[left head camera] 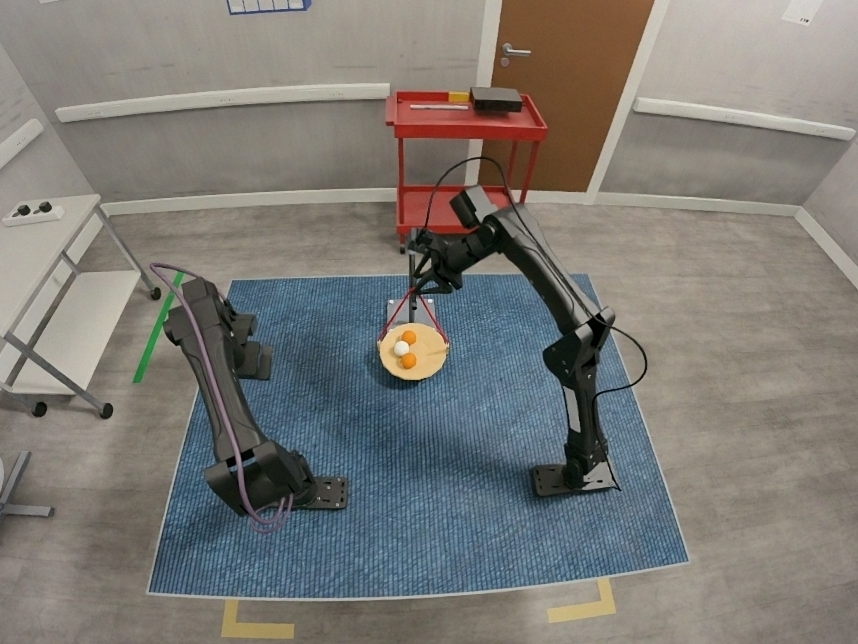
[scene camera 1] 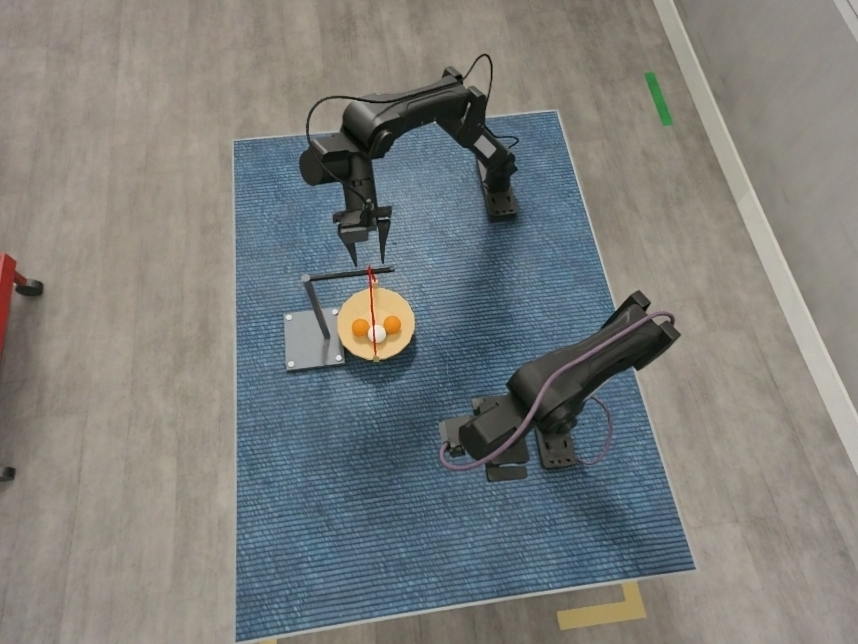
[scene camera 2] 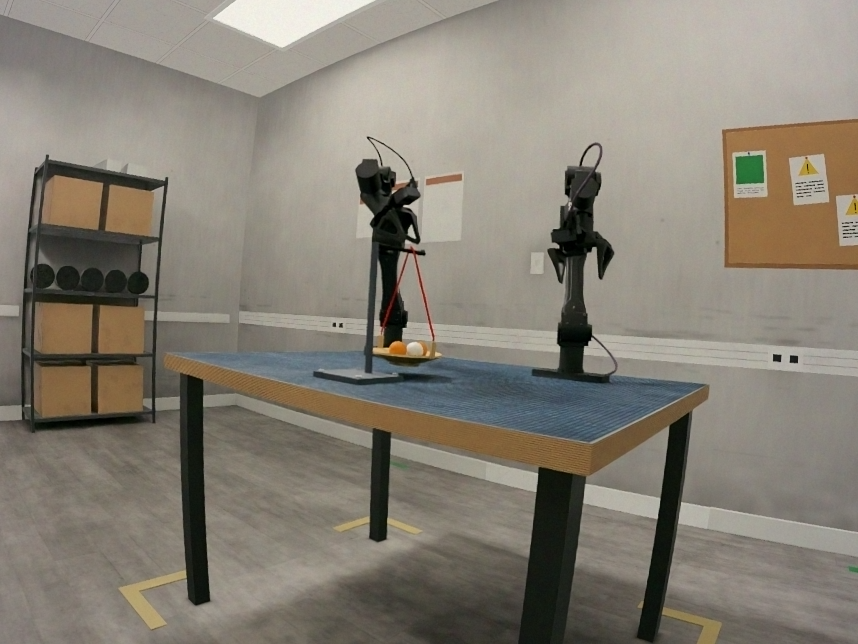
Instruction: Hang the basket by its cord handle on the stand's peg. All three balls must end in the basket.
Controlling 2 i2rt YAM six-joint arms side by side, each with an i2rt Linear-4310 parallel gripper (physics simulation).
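Frame: origin at the left arm's base, x ahead, y right, z down, level; centimetres.
Seen in the pictures: left gripper, between the fingertips: (left head camera: pixel 244 373) (scene camera 2: pixel 580 281); right gripper, between the fingertips: (left head camera: pixel 414 285) (scene camera 1: pixel 369 265) (scene camera 2: pixel 412 241); left arm's base, origin of its link: (left head camera: pixel 303 492) (scene camera 2: pixel 570 375); right arm's base, origin of its link: (left head camera: pixel 574 477) (scene camera 1: pixel 496 184).
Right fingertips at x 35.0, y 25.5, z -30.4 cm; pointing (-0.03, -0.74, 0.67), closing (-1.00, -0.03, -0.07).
Offsets run from my right fingertips to a thing's top centre. "spot": to the spot under its first point. Level surfaces: height alone.
The round tan basket @[dy -0.1, dx +0.5, dz +22.3 cm] (left head camera: pixel 428 354) (scene camera 1: pixel 356 309) (scene camera 2: pixel 408 359) hangs above the table beside the stand's base @[spot: dy -2.3, dx +17.2, dz +29.9 cm] (scene camera 1: pixel 304 346) (scene camera 2: pixel 356 376). Its red cord handle (left head camera: pixel 431 316) (scene camera 1: pixel 372 305) (scene camera 2: pixel 426 302) runs up over the peg @[spot: dy -0.3, dx +5.1, dz +1.9 cm] (scene camera 1: pixel 343 274). A white ball @[dy -3.1, dx +0.5, dz +23.1 cm] (left head camera: pixel 401 348) (scene camera 1: pixel 376 334) (scene camera 2: pixel 413 348) and two orange balls, one @[dy -1.2, dx +4.0, dz +23.1 cm] (left head camera: pixel 409 336) (scene camera 1: pixel 360 327) and the other @[dy -1.2, dx -3.1, dz +23.1 cm] (left head camera: pixel 408 360) (scene camera 1: pixel 392 324), lie in the basket. My right gripper (scene camera 1: pixel 369 263) is partly open at the peg, its fingertips apart near the cord's top, holding nothing. My left gripper (scene camera 2: pixel 580 277) is wide open, empty, and away from the basket.
The stand's upright post @[dy -0.3, dx +12.0, dz +1.8 cm] (scene camera 1: pixel 317 308) (scene camera 2: pixel 372 305) rises close beside the basket. The blue mat @[dz +31.1 cm] (left head camera: pixel 332 554) (scene camera 1: pixel 311 540) covers the tabletop. A red cart (left head camera: pixel 471 130) stands beyond the table, and a white table (left head camera: pixel 41 259) is at the left in the left head camera.
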